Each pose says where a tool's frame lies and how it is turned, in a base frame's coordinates. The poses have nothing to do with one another.
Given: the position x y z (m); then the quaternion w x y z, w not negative.
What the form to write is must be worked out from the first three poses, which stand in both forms.
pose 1, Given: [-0.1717 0.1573 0.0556 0.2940 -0.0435 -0.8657 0.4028]
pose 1, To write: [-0.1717 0.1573 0.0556 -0.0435 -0.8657 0.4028 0.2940]
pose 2, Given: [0.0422 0.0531 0.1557 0.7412 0.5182 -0.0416 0.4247]
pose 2, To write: [0.0422 0.0531 0.1557 0.5182 -0.0416 0.4247 0.7412]
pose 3, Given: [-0.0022 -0.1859 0.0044 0.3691 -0.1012 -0.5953 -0.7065]
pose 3, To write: [-0.0022 -0.1859 0.0044 -0.1012 -0.5953 -0.7065 0.3691]
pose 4, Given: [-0.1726 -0.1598 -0.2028 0.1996 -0.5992 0.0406 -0.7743]
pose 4, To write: [-0.1726 -0.1598 -0.2028 -0.5992 0.0406 -0.7743 0.1996]
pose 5, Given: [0.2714 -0.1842 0.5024 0.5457 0.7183 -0.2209 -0.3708]
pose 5, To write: [0.2714 -0.1842 0.5024 0.7183 -0.2209 -0.3708 0.5457]
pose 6, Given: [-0.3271 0.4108 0.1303 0.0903 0.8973 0.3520 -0.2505]
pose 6, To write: [-0.3271 0.4108 0.1303 0.8973 0.3520 -0.2505 0.0903]
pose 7, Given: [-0.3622 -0.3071 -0.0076 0.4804 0.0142 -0.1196 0.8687]
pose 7, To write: [-0.3622 -0.3071 -0.0076 0.0142 -0.1196 0.8687 0.4804]
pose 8, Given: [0.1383 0.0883 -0.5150 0.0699 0.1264 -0.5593 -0.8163]
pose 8, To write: [0.1383 0.0883 -0.5150 0.1264 -0.5593 -0.8163 0.0699]
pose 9, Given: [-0.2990 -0.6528 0.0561 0.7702 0.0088 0.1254 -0.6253]
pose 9, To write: [-0.2990 -0.6528 0.0561 0.0088 0.1254 -0.6253 0.7702]
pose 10, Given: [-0.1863 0.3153 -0.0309 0.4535 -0.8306 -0.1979 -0.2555]
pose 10, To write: [-0.1863 0.3153 -0.0309 -0.8306 -0.1979 -0.2555 0.4535]
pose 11, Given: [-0.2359 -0.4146 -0.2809 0.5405 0.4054 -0.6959 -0.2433]
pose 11, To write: [-0.2359 -0.4146 -0.2809 0.4054 -0.6959 -0.2433 0.5405]
